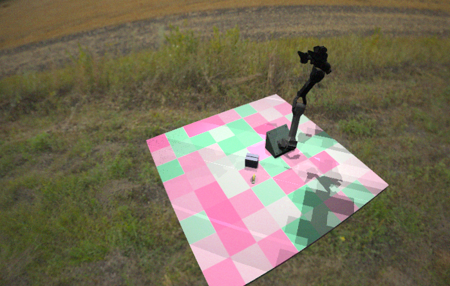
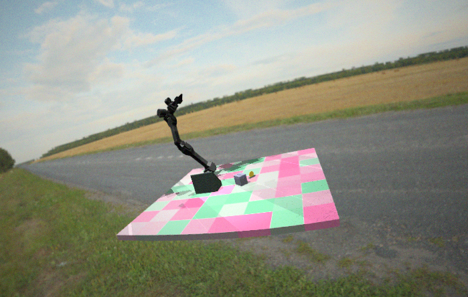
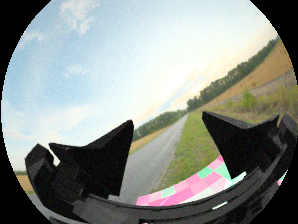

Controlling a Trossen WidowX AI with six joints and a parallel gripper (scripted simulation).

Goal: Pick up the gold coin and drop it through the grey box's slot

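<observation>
Now: the gold coin 720 mm below my gripper tip, 360 mm ahead of it and 120 mm to the left of it.
</observation>
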